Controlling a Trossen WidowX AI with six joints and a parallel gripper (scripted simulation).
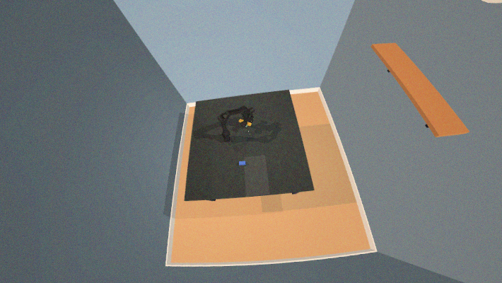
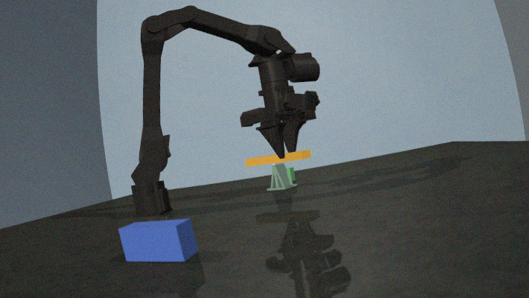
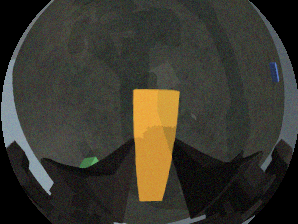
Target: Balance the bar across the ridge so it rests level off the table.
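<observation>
Right now the orange bar is 2 cm behind my gripper tip and 2 cm to the left of it. From my gripper tip the other things lie so: blue block (9 cm behind, 46 cm to the right, 5 cm below); small green block (3 cm behind, 15 cm to the left, 5 cm below).
</observation>
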